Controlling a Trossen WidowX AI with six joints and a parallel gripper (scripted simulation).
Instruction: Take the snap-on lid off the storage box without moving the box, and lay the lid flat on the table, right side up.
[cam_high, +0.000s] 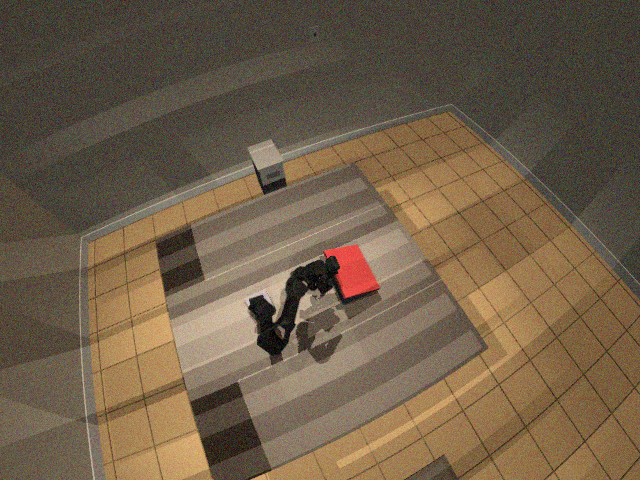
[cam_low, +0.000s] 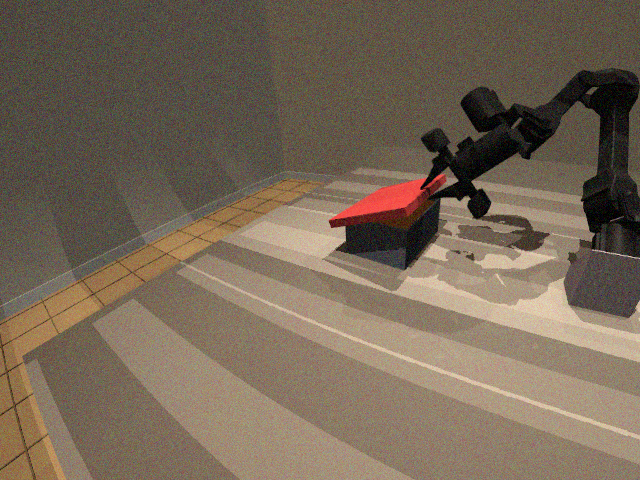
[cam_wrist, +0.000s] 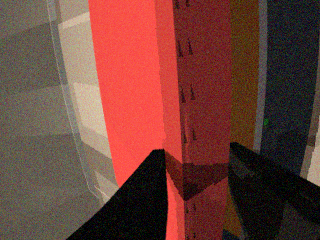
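Right now the red lid is 8 cm ahead of my gripper tip and 2 cm below it. The rest, counted from my gripper tip: blue-grey box: 7 cm ahead, 9 cm below.
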